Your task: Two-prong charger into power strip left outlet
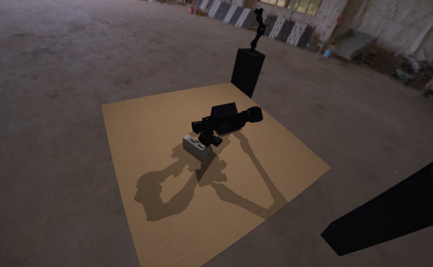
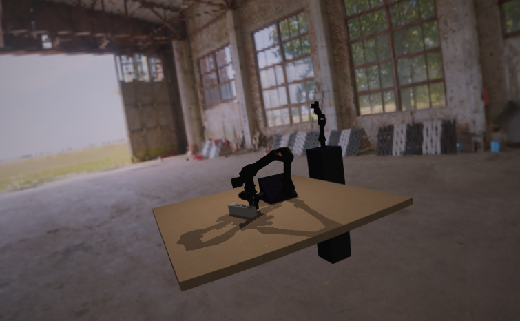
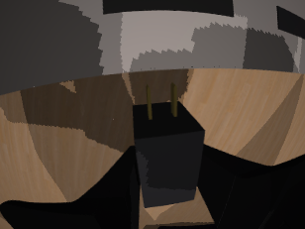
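Right now the two-prong charger is 20 mm ahead of my gripper tip, 10 mm to the left of it and 10 mm above it.
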